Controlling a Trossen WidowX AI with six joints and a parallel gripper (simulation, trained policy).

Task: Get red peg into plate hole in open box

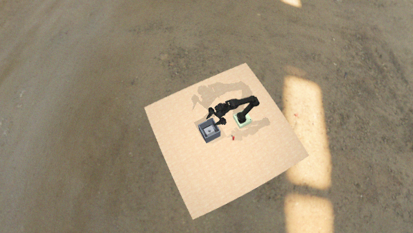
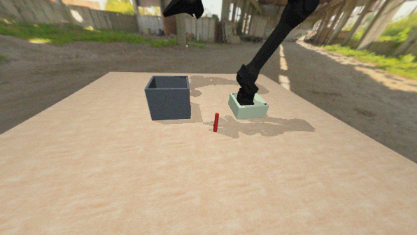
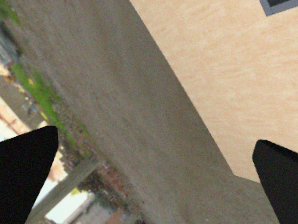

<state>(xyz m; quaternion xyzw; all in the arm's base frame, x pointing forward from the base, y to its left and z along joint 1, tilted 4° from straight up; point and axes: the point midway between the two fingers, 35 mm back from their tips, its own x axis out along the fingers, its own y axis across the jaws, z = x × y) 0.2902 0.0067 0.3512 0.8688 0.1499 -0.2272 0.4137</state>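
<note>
The red peg is 18 cm behind my gripper tip, 11 cm to the left of it and 34 cm below it. Round my gripper tip: plate (5 cm to the right, 33 cm below).
</note>
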